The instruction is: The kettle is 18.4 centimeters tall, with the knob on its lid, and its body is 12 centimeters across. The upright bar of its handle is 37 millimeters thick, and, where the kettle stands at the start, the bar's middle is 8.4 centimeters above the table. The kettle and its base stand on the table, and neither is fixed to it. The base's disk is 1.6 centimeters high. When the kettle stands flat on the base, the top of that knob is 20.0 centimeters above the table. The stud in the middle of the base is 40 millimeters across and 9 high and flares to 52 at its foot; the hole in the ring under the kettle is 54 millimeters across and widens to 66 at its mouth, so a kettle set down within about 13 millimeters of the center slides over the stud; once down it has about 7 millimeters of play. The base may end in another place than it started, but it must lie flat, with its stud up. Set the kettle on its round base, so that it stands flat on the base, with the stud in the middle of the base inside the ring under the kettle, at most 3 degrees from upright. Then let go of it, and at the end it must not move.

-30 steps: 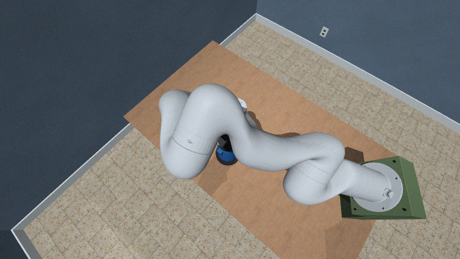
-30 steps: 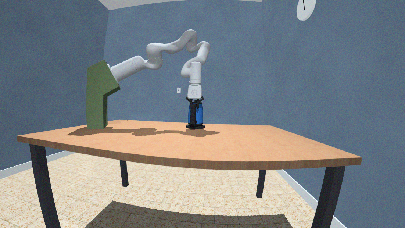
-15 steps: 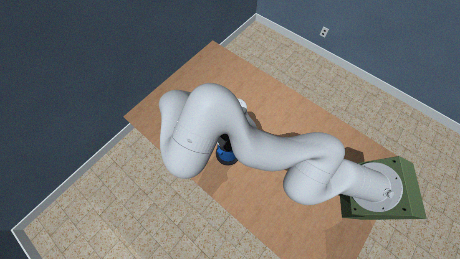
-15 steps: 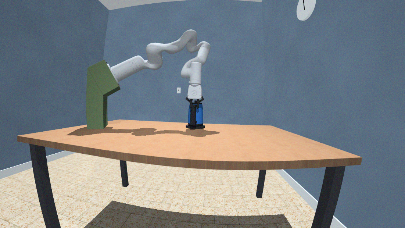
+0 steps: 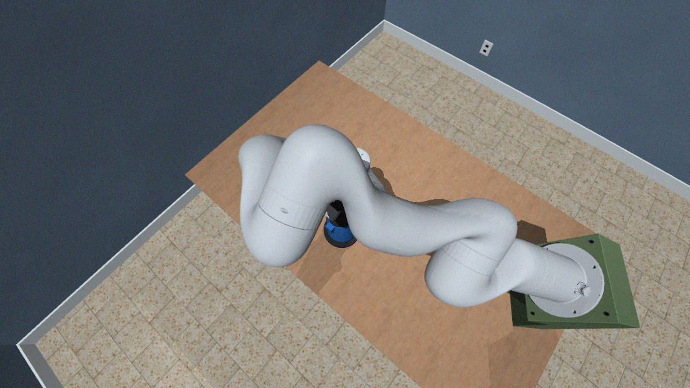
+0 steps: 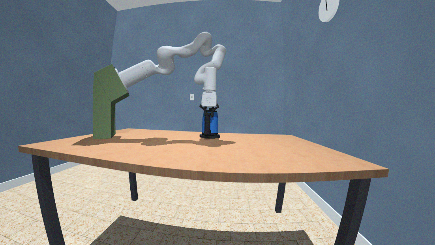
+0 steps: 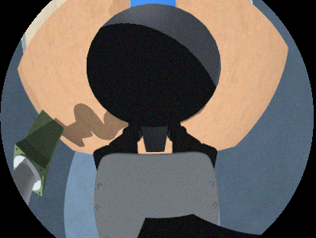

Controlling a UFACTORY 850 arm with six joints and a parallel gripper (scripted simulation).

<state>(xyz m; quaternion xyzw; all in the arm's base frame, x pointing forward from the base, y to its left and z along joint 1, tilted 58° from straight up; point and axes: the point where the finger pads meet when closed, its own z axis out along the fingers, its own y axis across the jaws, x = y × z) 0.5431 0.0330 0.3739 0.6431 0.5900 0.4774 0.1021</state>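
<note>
Right now the blue kettle is 5 cm below my hand, 3 cm to the left of it and 1 cm behind it. The rest, counted from my hand: black round base 15 cm below, 7 cm to the left, 2 cm behind.
</note>
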